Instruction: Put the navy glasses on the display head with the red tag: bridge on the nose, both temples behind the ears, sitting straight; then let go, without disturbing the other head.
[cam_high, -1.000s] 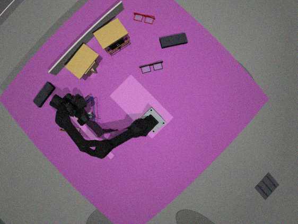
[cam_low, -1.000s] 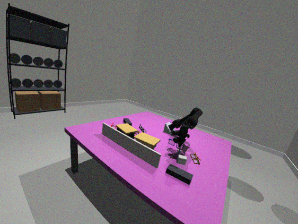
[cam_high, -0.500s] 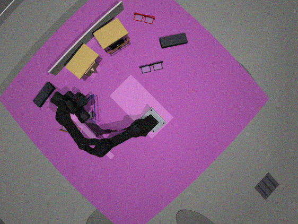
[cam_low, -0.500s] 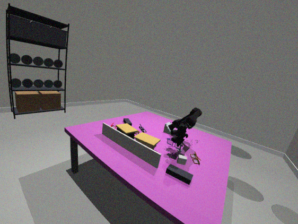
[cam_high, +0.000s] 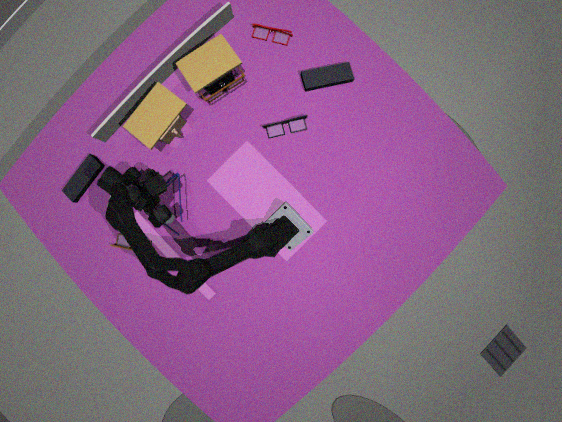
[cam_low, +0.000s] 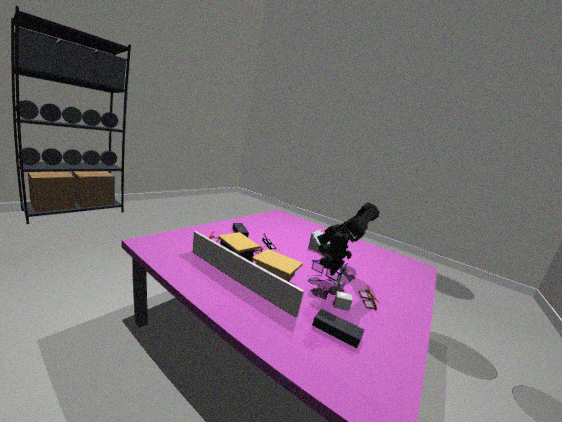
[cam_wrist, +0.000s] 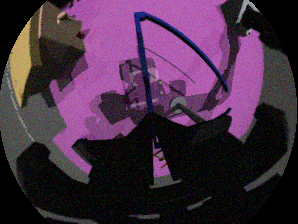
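My gripper tip is now 7 cm past the small grey stand, 4 cm above it and 2 cm to the right of it. Also, from my gripper tip: tan display head: 18 cm to the right, 14 cm ahead; then white cube: 10 cm to the left, 9 cm ahead, 4 cm below; then white board: 30 cm to the right, 27 cm ahead, 1 cm below.
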